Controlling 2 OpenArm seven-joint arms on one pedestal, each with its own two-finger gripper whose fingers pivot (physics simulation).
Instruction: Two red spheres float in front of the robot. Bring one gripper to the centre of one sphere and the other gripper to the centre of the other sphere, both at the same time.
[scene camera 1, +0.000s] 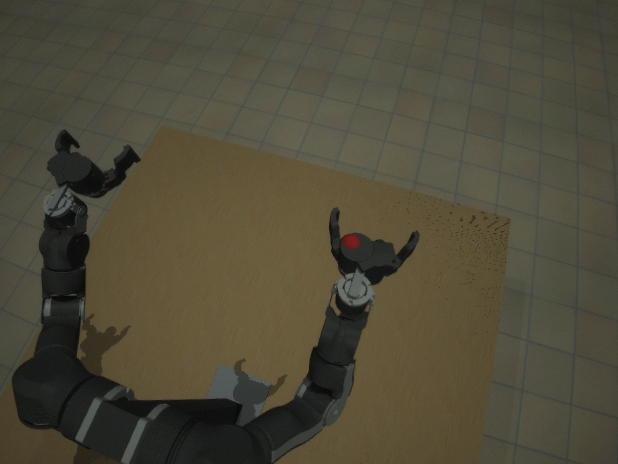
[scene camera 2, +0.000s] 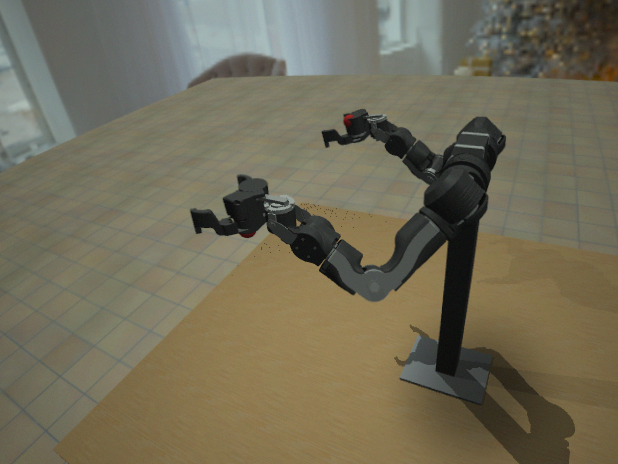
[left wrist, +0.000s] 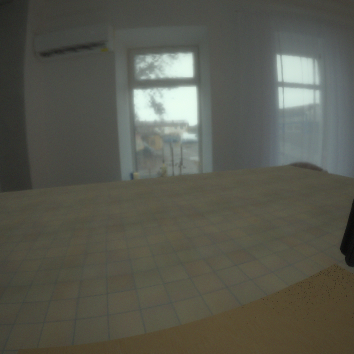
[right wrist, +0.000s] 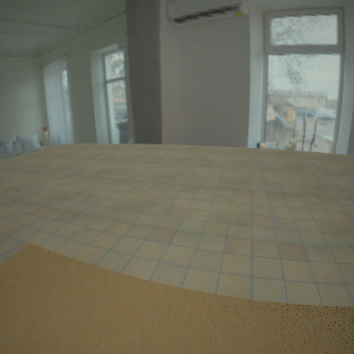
The right gripper shows in scene camera 1 and in scene camera 2; in the left wrist view it is out of frame, in the right wrist view it is out of frame. One and the same spot on a grey base plate: (scene camera 1: 251, 392) is (scene camera 2: 427, 350). One and the same spot on the right gripper: (scene camera 2: 330, 135) is (scene camera 1: 329, 222).
